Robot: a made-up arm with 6 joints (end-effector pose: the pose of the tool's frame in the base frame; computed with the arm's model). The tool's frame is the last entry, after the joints.
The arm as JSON. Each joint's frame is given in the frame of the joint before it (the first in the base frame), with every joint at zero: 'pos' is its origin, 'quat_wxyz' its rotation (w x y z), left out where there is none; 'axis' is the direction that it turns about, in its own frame. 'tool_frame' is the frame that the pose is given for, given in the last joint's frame.
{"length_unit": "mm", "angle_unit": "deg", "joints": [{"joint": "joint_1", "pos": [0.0, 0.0, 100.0], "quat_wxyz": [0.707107, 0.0, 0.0, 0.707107], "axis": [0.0, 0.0, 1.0]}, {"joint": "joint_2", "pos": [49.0, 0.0, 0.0], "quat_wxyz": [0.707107, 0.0, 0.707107, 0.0], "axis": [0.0, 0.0, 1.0]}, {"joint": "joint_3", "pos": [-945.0, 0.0, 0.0], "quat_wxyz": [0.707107, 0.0, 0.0, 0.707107], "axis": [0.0, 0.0, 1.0]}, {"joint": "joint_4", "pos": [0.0, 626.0, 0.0], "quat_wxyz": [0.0, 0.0, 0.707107, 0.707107], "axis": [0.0, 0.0, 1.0]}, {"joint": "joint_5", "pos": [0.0, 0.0, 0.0], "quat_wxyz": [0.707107, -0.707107, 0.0, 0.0], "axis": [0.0, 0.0, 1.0]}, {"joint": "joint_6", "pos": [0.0, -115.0, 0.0], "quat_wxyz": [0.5, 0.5, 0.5, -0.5], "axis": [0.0, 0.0, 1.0]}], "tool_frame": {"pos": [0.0, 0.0, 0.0], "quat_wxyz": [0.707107, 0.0, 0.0, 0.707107]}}
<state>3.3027 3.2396 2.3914 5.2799 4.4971 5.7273</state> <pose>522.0 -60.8 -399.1 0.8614 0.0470 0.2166 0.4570</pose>
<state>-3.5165 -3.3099 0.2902 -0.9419 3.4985 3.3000</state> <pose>-140.3 -32.3 -1348.9 -0.0044 -0.2179 0.3544 0.9093</pose>
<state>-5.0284 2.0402 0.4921 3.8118 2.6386 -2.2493</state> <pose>352.6 1125.1 -733.3 0.1798 -0.0181 0.6956 0.6953</pose>
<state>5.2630 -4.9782 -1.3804 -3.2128 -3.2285 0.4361</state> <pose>494.1 -709.7 857.5 -0.7223 0.6915 0.0047 0.0044</pose>
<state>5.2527 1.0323 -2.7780 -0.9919 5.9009 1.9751</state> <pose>121.1 -36.8 434.0 -0.7468 -0.3514 -0.1348 0.5483</pose>
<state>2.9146 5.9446 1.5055 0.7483 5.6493 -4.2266</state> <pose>-319.5 71.1 1319.7 -0.1585 -0.3421 -0.3678 0.8501</pose>
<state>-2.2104 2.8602 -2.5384 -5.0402 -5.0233 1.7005</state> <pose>-178.9 -496.3 -191.7 0.6345 0.0271 0.3584 0.6842</pose>
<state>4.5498 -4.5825 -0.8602 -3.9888 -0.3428 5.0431</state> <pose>-223.2 -1484.6 448.4 0.5178 -0.0260 -0.3334 0.7874</pose>
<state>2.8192 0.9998 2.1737 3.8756 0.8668 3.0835</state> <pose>-791.6 274.7 -91.4 -0.8032 0.4328 0.3421 0.2246</pose>
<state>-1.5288 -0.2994 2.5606 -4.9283 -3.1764 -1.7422</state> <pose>57.7 -112.4 676.8 -0.2924 0.3149 0.6606 0.6156</pose>
